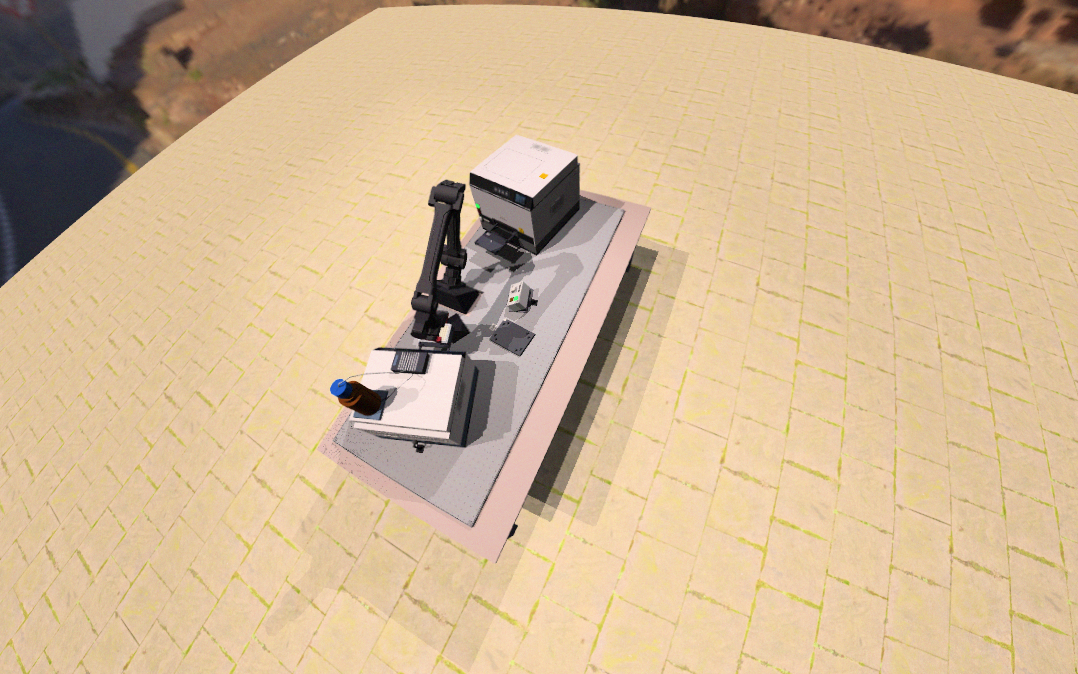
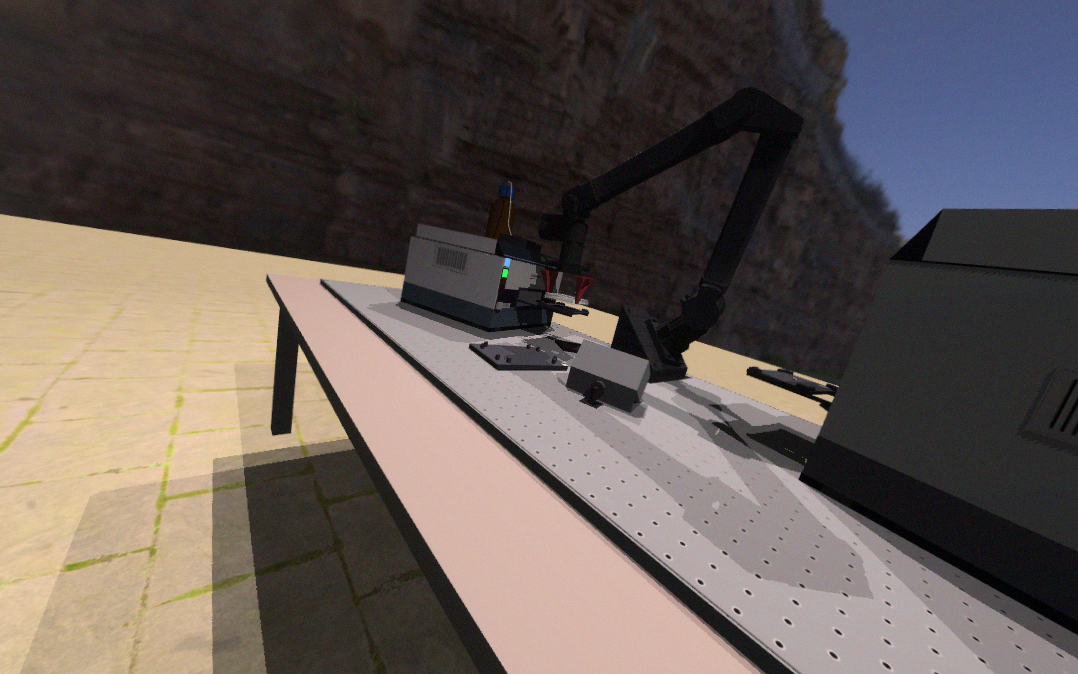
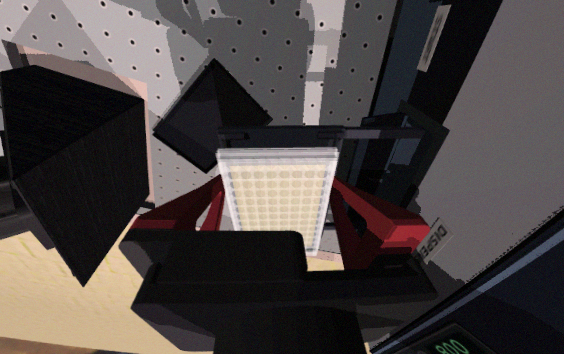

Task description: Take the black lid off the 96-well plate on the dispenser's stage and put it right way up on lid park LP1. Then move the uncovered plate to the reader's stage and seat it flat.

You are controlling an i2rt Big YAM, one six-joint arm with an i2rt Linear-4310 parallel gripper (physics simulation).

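Frame: origin at the arm's base, x ahead, y left, z up, level; centimetres.
Seen in the pictures: gripper, fingertip midpoint: (image 1: pixel 442 333) (image 2: pixel 562 300) (image 3: pixel 278 180); arm's base, link origin: (image 1: pixel 451 285) (image 2: pixel 662 342) (image 3: pixel 42 187).
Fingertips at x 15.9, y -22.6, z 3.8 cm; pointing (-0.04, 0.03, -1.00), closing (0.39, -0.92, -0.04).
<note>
Offsets run from my fingertips to a thing's top centre. "spot": to the spot under its first point.
The uncovered 96-well plate {dx -3.0, dy -1.5, dz +1.3 cm} (image 3: pixel 280 195) (image 2: pixel 562 298) shows pale wells and no black lid on top. My gripper (image 3: pixel 278 180) (image 2: pixel 567 287) is shut on its two sides with red fingers. The plate is level and looks slightly raised over the dispenser's dark stage {dx -1.4, dy -5.1, dz -1.4 cm} (image 3: pixel 280 134) (image 2: pixel 575 310); the gap is small. A black rectangular piece {dx -3.9, dy +7.7, dz -10.5 cm} (image 3: pixel 190 120) lies on the board between arm base and dispenser; it looks like the lid on its park, but no LP1 label is readable. The reader's stage {dx -13.0, dy +55.7, dz -0.9 cm} (image 1: pixel 494 240) (image 2: pixel 791 380) sticks out from the reader {dx -11.0, dy +82.9, dz +23.1 cm} (image 1: pixel 520 190) at the far end, with no plate on it.
The white dispenser (image 1: pixel 421 401) (image 2: pixel 451 274) stands close beside the gripper, with an amber bottle {spot: dx +6.9, dy -37.0, dz +23.5 cm} (image 1: pixel 361 398) (image 2: pixel 499 216) on top. A dark studded plate {dx +21.8, dy +16.9, dz -9.3 cm} (image 1: pixel 512 337) (image 2: pixel 518 356) and a small control box {dx +14.4, dy +34.2, dz -2.9 cm} (image 1: pixel 518 295) (image 2: pixel 608 371) stand mid-board. The arm's black base (image 3: pixel 85 150) is near the plate.
</note>
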